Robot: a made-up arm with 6 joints.
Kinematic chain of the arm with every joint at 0, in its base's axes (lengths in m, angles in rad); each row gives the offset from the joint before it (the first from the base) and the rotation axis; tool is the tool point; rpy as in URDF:
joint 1: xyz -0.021 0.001 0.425 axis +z
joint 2: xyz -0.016 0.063 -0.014 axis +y
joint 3: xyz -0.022 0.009 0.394 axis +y
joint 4: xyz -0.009 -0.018 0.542 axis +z
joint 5: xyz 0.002 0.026 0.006 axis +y
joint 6: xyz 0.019 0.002 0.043 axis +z
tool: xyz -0.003 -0.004 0.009 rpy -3.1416 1.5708 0
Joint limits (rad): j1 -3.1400..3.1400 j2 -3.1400..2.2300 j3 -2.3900..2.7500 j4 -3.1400..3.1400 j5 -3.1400..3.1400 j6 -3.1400..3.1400
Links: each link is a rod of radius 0.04 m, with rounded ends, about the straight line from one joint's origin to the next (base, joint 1, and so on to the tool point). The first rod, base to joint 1, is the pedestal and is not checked.
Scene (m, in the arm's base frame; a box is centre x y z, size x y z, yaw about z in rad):
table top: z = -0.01
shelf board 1: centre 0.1 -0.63 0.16 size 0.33 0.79 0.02 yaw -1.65
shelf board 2: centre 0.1 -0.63 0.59 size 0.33 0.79 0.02 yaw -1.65
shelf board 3: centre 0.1 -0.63 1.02 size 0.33 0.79 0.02 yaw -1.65
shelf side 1: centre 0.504 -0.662 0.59 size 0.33 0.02 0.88 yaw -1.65
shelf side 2: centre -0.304 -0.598 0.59 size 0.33 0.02 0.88 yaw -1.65
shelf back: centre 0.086 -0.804 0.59 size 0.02 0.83 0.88 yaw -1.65
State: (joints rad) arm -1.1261 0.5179 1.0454 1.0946 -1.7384 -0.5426
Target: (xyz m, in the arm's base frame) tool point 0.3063 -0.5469 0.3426
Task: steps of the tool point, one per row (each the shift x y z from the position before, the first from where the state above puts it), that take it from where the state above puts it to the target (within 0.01 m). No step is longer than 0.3 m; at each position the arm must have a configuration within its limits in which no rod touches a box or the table.
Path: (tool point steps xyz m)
1: 0.0262 0.0984 0.0140
2: 0.0073 0.0998 0.0002
3: -0.0101 0.0958 -0.0142
4: 0.0365 -0.0385 -0.2523
5: -0.0406 0.0429 -0.2294
6: 0.0038 -0.1056 0.0017
7: -0.0206 -0.1057 -0.0017

